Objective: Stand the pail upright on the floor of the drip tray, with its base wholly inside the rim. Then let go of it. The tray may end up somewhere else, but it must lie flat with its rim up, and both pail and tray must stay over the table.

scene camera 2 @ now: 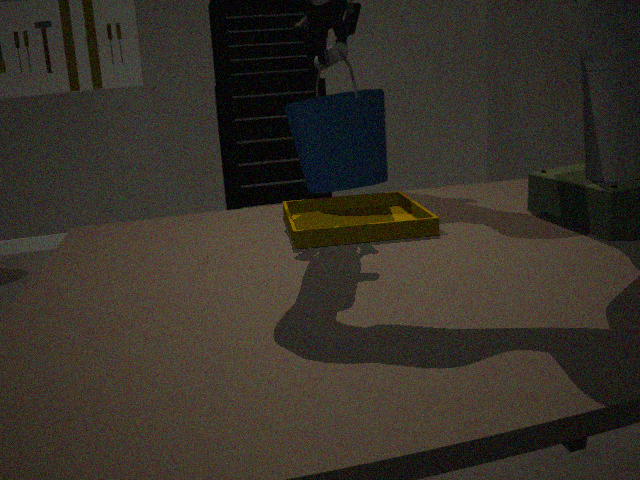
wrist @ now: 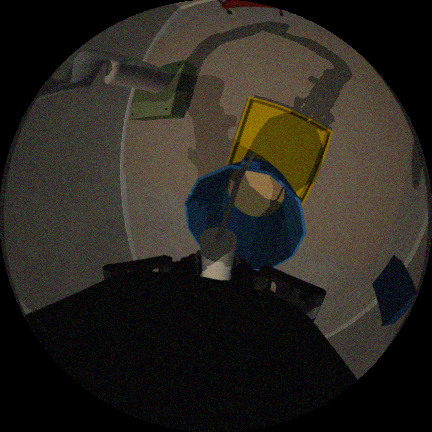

Scene:
gripper: scene camera 2; wrist
blue pail: scene camera 2 341,141; wrist 266,216
same spot on gripper: (scene camera 2: pixel 320 37) = (wrist: pixel 252 268)

